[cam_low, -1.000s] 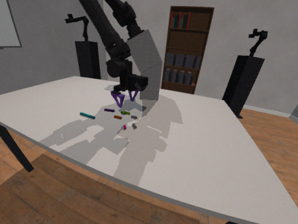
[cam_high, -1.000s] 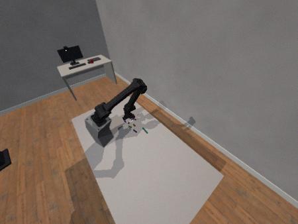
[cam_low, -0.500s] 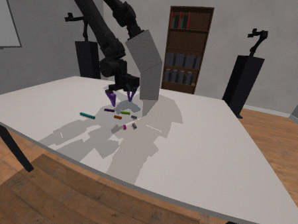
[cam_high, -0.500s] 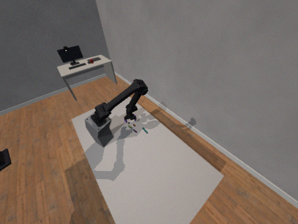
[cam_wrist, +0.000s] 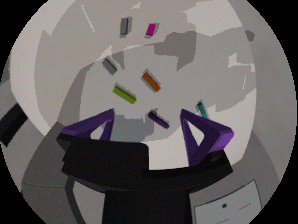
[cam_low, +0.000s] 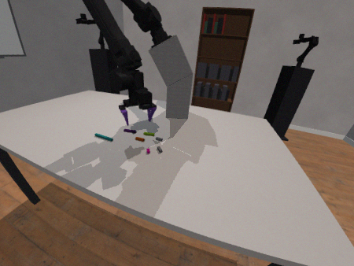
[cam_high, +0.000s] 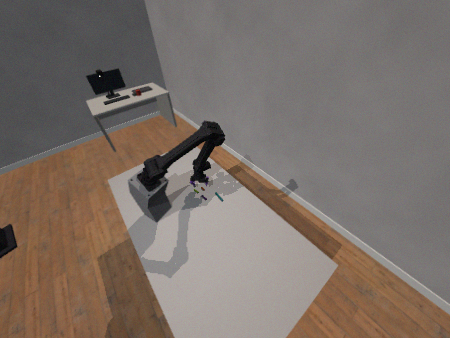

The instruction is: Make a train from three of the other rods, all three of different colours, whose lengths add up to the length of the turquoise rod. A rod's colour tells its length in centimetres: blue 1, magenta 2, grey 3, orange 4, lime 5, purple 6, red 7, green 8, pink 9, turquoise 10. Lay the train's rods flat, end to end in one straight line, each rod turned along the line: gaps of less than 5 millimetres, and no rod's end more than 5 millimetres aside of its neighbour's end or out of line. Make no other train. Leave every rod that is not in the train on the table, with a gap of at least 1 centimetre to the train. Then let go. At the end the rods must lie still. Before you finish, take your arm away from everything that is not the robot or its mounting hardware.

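Right now the magenta rod is 10 cm ahead of my hand, 8 cm below it and 7 cm to the left of it. From my hand the other things lie so: purple rod (8 cm below, 6 cm to the right, 4 cm behind); then lime rod (8 cm below, 3 cm to the left, 3 cm behind); then orange rod (8 cm below, 2 cm ahead, 1 cm to the left).
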